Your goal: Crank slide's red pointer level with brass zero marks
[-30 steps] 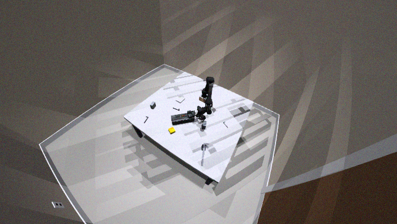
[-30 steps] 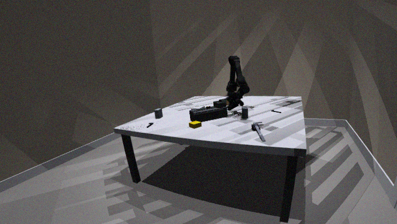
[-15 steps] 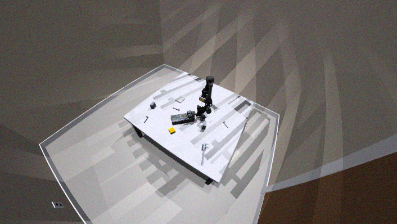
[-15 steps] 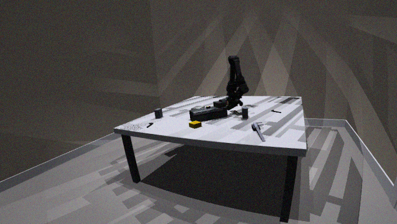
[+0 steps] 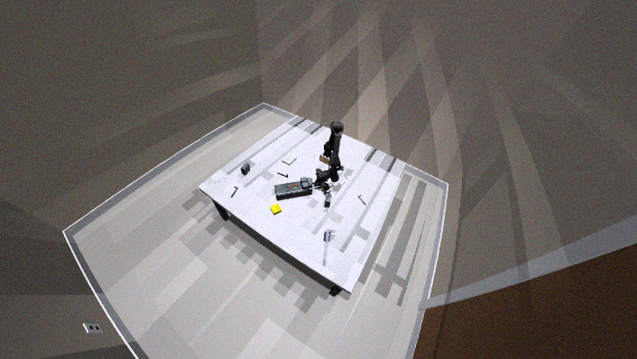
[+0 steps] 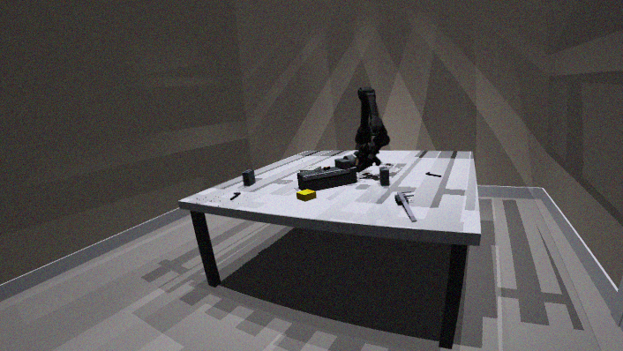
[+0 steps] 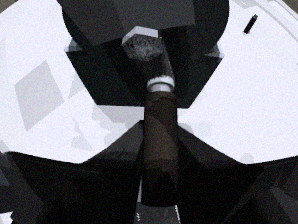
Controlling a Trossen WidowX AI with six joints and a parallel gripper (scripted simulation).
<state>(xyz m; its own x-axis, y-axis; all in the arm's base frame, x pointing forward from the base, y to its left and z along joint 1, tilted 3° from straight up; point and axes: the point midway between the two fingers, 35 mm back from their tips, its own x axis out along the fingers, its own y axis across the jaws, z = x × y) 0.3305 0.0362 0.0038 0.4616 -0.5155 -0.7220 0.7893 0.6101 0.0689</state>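
Now: gripper tip 10 mm past the dark crank handle, 10 mm to the right of it and 30 mm below it. Also, from my gripper tip: yellow block: 290 mm ahead, 160 mm to the right, 20 mm below; then red pointer: 100 mm ahead, 110 mm to the right, 50 mm above.
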